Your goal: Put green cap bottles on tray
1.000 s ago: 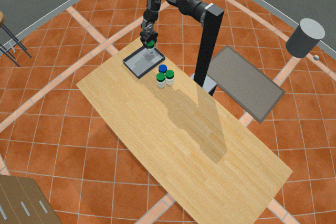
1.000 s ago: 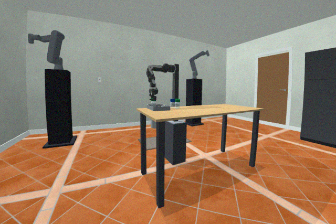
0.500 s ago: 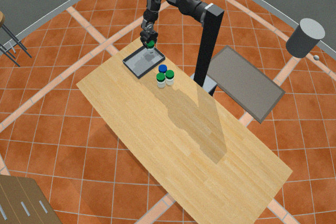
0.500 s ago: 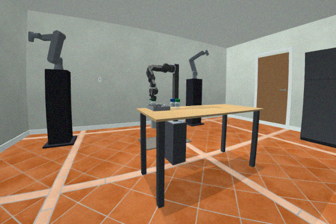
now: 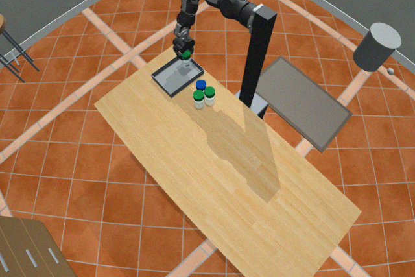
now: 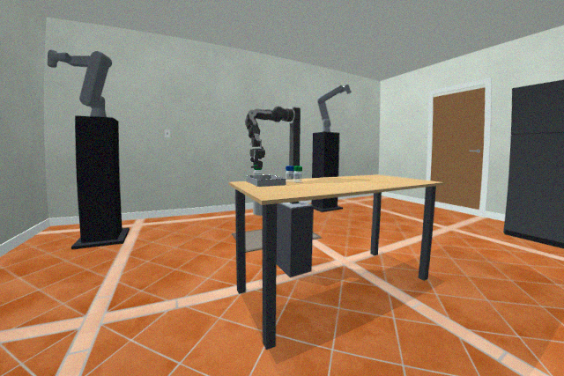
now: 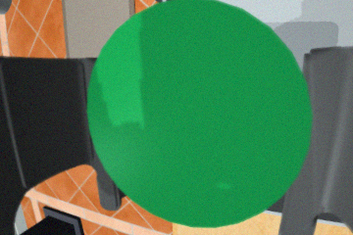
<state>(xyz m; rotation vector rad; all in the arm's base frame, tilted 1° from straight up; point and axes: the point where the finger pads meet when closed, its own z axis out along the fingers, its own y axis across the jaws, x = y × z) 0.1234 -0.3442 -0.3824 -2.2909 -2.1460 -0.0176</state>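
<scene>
The tray is 9 cm ahead of my hand, 3 cm to the left of it and 8 cm below it. From my hand the other things lie so: blue-capped bottle (8 cm ahead, 21 cm to the left, 5 cm below).
</scene>
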